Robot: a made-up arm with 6 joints. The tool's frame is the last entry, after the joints. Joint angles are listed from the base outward. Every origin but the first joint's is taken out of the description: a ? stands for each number. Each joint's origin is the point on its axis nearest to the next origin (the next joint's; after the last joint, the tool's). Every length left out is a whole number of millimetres.
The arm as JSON. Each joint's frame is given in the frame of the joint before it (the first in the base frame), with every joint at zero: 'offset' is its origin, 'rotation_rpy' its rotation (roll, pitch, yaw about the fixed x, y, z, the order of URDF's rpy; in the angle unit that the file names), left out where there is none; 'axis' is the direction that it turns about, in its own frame. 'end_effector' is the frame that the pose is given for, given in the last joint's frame.
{
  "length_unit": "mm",
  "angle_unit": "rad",
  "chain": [
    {
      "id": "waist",
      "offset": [
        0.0,
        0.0,
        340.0
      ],
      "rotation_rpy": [
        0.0,
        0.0,
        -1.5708
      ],
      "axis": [
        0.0,
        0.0,
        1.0
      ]
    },
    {
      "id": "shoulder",
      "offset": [
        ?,
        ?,
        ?
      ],
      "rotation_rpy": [
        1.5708,
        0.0,
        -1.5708
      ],
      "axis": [
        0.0,
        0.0,
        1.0
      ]
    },
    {
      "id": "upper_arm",
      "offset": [
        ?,
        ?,
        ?
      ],
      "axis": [
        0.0,
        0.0,
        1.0
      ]
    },
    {
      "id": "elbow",
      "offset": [
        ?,
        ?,
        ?
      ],
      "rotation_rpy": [
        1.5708,
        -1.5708,
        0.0
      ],
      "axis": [
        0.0,
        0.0,
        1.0
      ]
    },
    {
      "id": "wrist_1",
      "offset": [
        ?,
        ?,
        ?
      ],
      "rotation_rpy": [
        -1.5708,
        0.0,
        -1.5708
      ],
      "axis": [
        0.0,
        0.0,
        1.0
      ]
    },
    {
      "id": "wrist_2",
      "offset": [
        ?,
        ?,
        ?
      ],
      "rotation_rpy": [
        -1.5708,
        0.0,
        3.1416
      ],
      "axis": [
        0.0,
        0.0,
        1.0
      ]
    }
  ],
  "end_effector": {
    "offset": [
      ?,
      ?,
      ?
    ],
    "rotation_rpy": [
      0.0,
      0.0,
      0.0
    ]
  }
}
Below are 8 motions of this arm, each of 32 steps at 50 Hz.
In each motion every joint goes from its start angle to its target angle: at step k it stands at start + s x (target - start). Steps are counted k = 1, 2, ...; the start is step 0. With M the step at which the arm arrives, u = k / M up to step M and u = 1 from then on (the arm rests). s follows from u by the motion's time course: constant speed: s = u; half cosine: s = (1 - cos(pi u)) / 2; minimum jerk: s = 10 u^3 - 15 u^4 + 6 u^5.
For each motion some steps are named. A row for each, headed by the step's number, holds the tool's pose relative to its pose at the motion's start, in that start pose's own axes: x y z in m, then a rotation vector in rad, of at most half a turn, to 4 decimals.
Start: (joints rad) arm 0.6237 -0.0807 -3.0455 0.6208 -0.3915 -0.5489
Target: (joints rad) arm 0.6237 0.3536 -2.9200 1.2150 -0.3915 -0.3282
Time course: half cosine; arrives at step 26
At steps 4, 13, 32:
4: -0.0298 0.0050 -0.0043 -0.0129 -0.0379 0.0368
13: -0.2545 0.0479 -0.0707 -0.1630 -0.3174 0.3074
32: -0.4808 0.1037 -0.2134 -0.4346 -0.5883 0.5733

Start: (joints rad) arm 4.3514 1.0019 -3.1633 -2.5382 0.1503 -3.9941
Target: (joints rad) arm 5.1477 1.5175 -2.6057 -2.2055 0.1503 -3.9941
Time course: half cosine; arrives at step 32
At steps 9, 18, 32:
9: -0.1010 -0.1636 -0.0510 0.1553 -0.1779 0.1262
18: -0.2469 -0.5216 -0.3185 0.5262 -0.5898 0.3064
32: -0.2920 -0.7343 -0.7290 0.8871 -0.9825 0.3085

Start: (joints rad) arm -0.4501 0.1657 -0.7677 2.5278 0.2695 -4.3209
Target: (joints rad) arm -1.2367 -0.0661 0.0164 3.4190 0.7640 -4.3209
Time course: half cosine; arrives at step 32
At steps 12, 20, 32:
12: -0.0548 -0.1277 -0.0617 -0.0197 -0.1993 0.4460
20: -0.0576 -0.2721 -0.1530 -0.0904 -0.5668 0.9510
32: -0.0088 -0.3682 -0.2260 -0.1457 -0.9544 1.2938

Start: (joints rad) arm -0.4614 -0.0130 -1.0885 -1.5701 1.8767 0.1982
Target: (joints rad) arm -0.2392 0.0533 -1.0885 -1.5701 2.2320 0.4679
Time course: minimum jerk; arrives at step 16
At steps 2, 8, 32:
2: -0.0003 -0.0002 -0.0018 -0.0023 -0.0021 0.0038
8: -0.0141 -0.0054 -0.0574 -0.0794 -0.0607 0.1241
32: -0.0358 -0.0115 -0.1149 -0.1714 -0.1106 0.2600

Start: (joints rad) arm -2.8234 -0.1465 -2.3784 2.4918 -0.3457 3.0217
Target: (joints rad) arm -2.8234 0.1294 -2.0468 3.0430 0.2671 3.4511
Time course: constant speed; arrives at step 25
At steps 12, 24, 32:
12: -0.1030 -0.1632 0.0873 0.1936 0.0413 0.4338
24: -0.2222 -0.3160 0.1261 0.2521 0.0054 0.9055
32: -0.2327 -0.3278 0.1273 0.2498 0.0003 0.9446

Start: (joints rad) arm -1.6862 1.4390 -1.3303 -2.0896 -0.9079 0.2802
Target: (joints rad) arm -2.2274 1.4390 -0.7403 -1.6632 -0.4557 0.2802
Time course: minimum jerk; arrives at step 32
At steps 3, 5, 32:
3: -0.0013 -0.0015 -0.0002 -0.0034 0.0002 0.0069
5: -0.0054 -0.0064 -0.0007 -0.0139 0.0007 0.0291
32: -0.0640 -0.2389 0.0294 -0.1900 0.0316 1.0179

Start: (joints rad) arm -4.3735 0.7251 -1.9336 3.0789 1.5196 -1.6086
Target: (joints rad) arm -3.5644 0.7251 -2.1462 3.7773 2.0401 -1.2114
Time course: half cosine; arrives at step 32
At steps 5, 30, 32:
5: -0.0396 -0.0086 0.0112 0.0445 0.0242 0.0685
30: -0.5513 -0.3314 0.0479 0.5598 0.5486 1.0773
32: -0.5550 -0.3360 0.0470 0.5630 0.5557 1.0861

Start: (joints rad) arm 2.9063 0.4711 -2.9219 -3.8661 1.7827 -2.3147
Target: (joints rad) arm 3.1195 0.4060 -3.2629 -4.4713 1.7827 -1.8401
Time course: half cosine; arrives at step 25
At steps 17, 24, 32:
17: 0.0637 -0.0073 0.1779 0.4004 -0.1688 0.2237
24: 0.0926 -0.0098 0.2194 0.4822 -0.2567 0.2586
32: 0.0931 -0.0099 0.2200 0.4834 -0.2583 0.2591

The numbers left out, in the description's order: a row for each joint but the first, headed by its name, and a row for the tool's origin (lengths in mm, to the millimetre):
shoulder: 0.0 0.0 0.0
upper_arm: -80.0 427.0 0.0
elbow: -107.0 -472.0 0.0
wrist_1: 0.0 0.0 0.0
wrist_2: -74.0 -95.0 0.0
tool: 0.0 0.0 0.0

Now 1 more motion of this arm.
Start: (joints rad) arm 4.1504 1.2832 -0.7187 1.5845 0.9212 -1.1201
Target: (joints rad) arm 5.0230 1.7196 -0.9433 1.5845 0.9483 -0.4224
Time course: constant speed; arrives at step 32
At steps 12, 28, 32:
12: -0.0098 0.0364 0.0878 -0.2914 -0.1210 0.1585
28: -0.0219 0.1324 0.1568 -0.7300 -0.1212 0.3588
32: -0.0217 0.1611 0.1627 -0.8418 -0.0901 0.4028

